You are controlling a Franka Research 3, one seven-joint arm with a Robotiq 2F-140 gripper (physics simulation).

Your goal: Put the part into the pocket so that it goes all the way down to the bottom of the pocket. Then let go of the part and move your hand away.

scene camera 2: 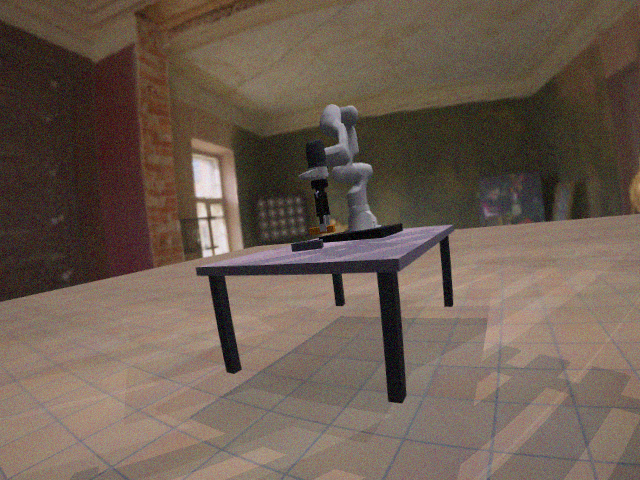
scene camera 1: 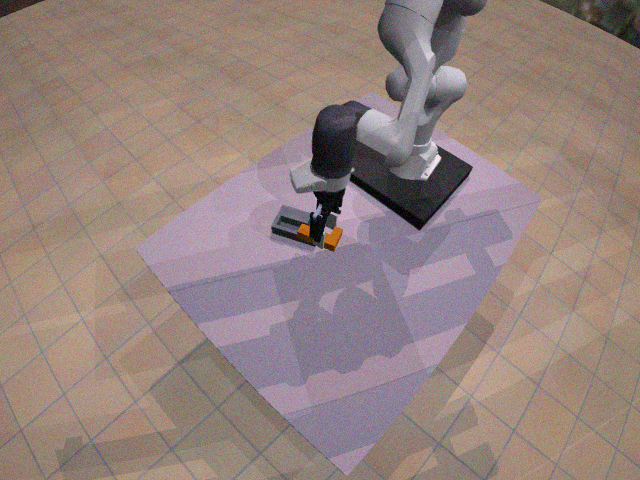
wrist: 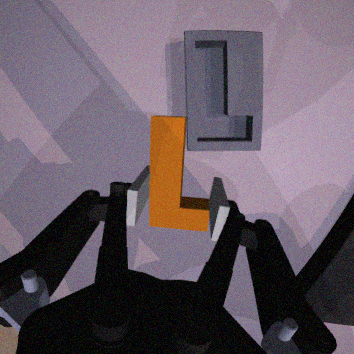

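Note:
My gripper [wrist: 181, 184] [scene camera 1: 319, 231] [scene camera 2: 322, 223] is shut on the orange L-shaped part [wrist: 166, 175] [scene camera 1: 333, 237], gripping it across the foot of the L. The part hangs above the purple table [scene camera 1: 237, 305] [scene camera 2: 347, 259] [wrist: 88, 53]. The grey block [wrist: 246, 88] [scene camera 1: 286, 215] [scene camera 2: 308, 245] with the L-shaped pocket [wrist: 218, 105] lies flat on the table. In the wrist view the pocket has the same orientation as the part. The part's upper end overlaps the block's lower left corner, and the pocket lies up and to the right of it.
The arm's black base plate [scene camera 1: 413, 188] [scene camera 2: 366, 233] sits on the table behind the block. The table stands on black legs [scene camera 2: 391, 333] over a tiled floor [scene camera 1: 151, 95]; its edges drop off on all sides.

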